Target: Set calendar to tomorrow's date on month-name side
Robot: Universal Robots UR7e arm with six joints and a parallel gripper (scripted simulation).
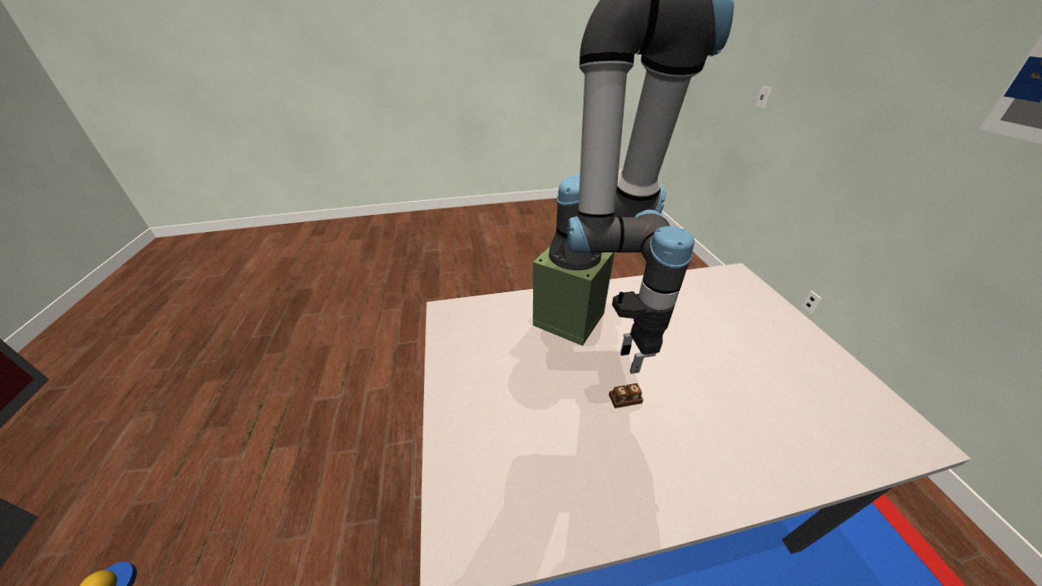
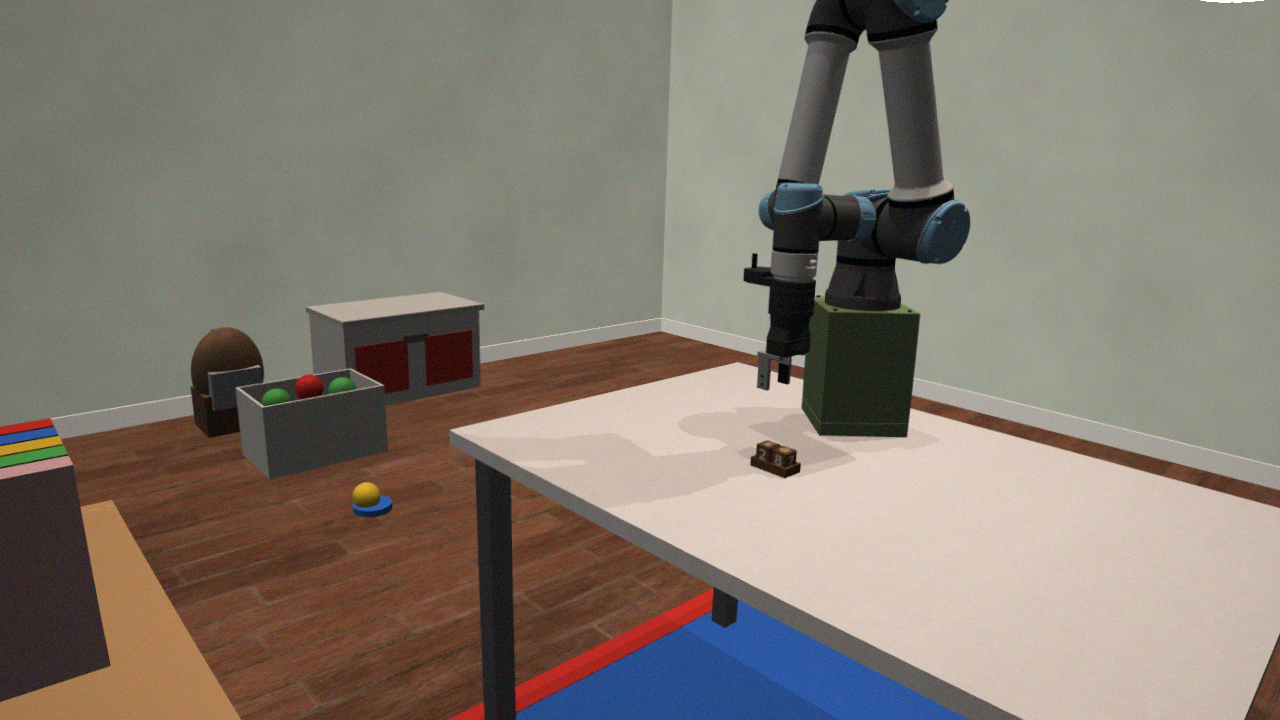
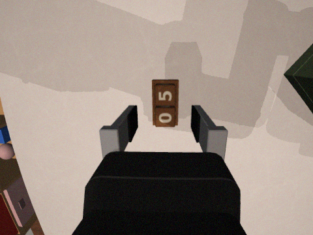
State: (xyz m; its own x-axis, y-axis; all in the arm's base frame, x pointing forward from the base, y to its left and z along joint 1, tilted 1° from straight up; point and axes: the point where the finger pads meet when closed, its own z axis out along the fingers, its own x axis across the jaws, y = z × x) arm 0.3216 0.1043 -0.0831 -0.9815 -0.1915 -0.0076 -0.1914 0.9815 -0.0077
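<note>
My gripper is now 14 cm above the brown cube.
</note>
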